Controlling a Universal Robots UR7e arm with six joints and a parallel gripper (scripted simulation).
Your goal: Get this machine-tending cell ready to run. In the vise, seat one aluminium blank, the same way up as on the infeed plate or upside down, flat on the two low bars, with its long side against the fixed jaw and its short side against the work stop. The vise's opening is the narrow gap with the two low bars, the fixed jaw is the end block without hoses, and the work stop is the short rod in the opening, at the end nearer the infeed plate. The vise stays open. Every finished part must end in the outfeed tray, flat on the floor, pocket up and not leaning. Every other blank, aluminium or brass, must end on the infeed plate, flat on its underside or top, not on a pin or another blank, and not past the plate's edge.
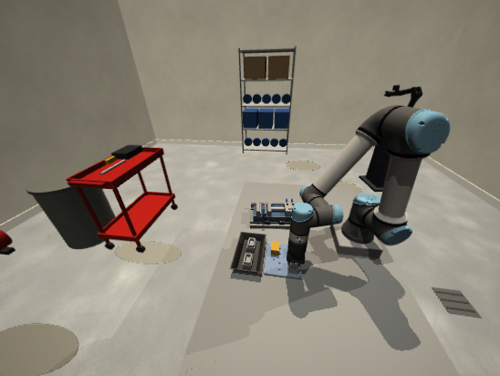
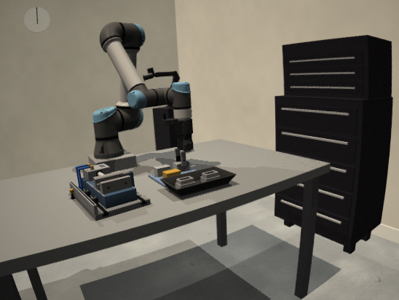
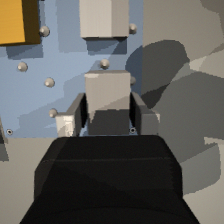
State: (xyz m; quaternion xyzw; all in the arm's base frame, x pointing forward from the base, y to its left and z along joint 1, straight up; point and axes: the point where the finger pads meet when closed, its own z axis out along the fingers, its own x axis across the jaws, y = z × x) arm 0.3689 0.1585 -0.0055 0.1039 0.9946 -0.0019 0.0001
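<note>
Now: the aluminium blank 30 mm below my hand. Also, from my hand: brass blank 110 mm to the right, 70 mm ahead, 30 mm below; vise 370 mm to the right, 40 mm ahead, 10 mm below.
</note>
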